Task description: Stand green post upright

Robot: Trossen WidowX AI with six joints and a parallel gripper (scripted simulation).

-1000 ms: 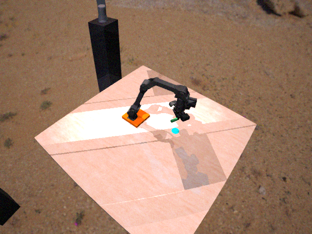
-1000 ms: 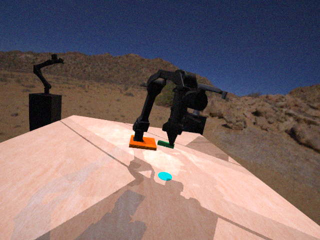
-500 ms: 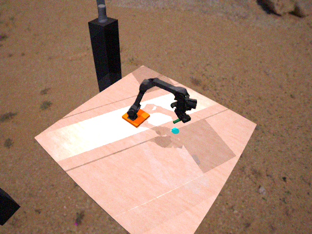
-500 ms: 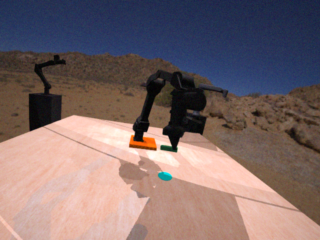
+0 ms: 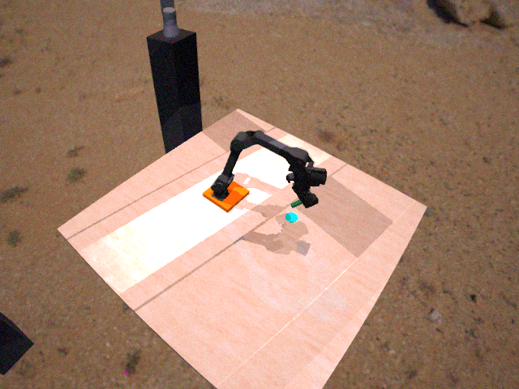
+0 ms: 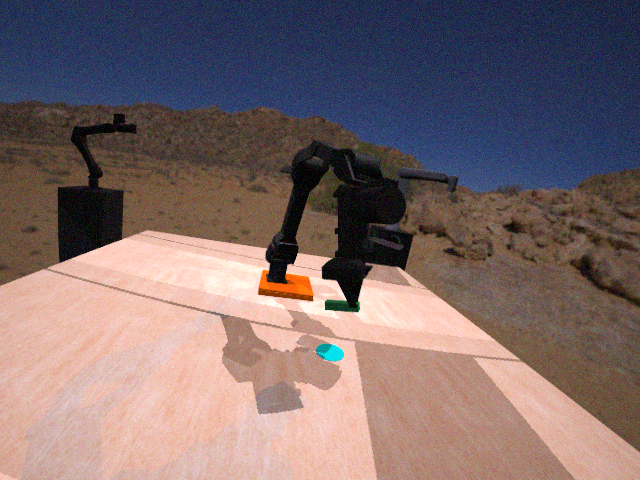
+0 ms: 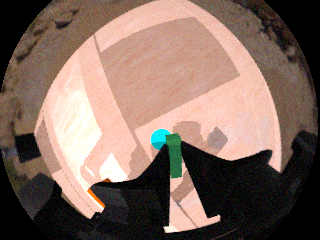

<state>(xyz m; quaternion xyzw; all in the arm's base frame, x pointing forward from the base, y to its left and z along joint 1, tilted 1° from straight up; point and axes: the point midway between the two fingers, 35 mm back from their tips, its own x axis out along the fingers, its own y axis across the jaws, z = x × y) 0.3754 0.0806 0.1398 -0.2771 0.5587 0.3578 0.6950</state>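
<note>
My gripper tip is now 13 cm above the cyan circle, 3 cm past it and 1 cm to the left of it. The rest, counted from my gripper tip: green post (2 cm to the right, 1 cm below, 1 cm behind).
</note>
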